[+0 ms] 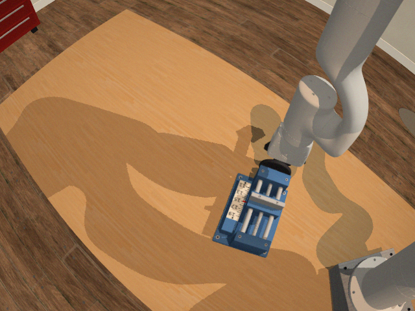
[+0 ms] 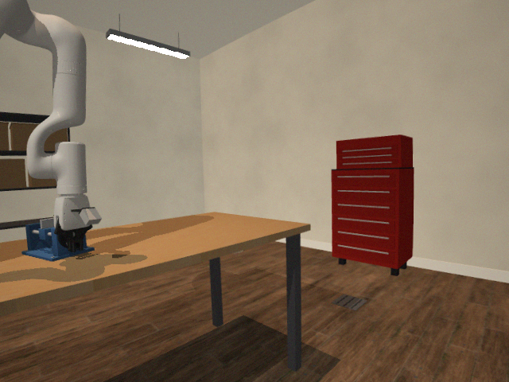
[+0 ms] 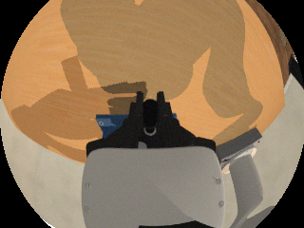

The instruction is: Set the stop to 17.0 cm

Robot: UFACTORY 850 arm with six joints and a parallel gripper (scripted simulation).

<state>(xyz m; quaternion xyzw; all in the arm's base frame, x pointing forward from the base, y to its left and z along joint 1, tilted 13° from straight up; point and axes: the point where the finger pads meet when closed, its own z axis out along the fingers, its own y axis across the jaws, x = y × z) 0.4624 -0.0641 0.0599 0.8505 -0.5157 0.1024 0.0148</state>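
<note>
Now: the black handwheel 20 mm to the left of my hand, 10 mm behind it and 10 mm above it. The rest, counted from my hand: grey stop bar (140 mm to the left, 40 mm behind, 40 mm above).
</note>
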